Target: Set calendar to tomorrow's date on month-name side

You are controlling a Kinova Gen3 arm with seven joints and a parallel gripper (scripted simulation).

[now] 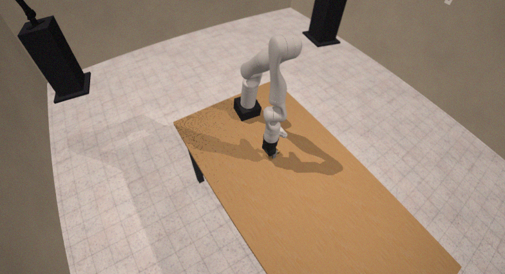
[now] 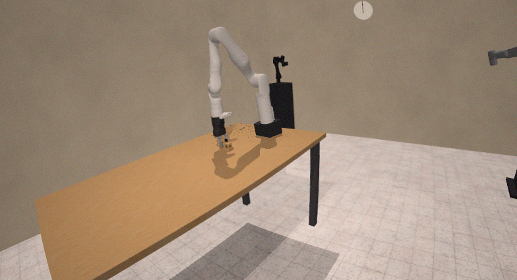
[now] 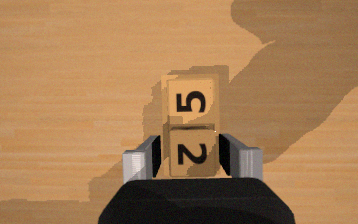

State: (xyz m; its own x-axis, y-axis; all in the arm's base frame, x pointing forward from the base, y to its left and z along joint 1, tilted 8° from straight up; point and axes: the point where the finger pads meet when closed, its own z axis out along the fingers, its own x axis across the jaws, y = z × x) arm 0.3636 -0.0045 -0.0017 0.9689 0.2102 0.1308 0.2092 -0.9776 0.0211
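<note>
The wooden date cube lies 1 cm below my hand. Round my hand: wooden tray: 3 cm below, 2 cm to the left.
</note>
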